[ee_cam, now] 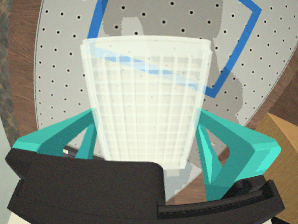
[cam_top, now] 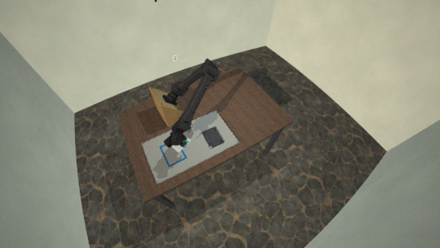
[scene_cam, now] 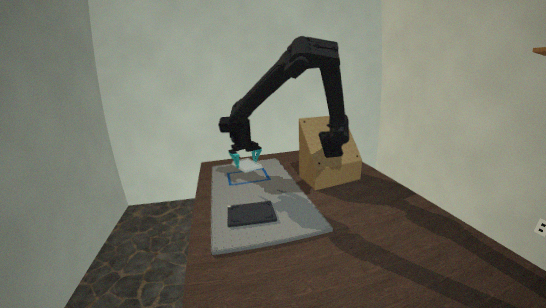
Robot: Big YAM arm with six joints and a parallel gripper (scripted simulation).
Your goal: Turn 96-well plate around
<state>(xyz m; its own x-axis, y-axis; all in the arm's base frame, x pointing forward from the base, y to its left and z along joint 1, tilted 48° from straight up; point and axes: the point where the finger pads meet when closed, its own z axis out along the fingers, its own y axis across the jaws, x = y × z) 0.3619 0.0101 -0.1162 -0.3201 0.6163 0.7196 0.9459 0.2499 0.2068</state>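
My gripper is now 25 cm to the right of the dark plate nest N1, 9 cm above it and 4 cm short of it. From my hand the other things lie so: A1 mark: 19 cm to the left, 11 cm ahead, 8 cm below; white 96-well plate: right at my hand.
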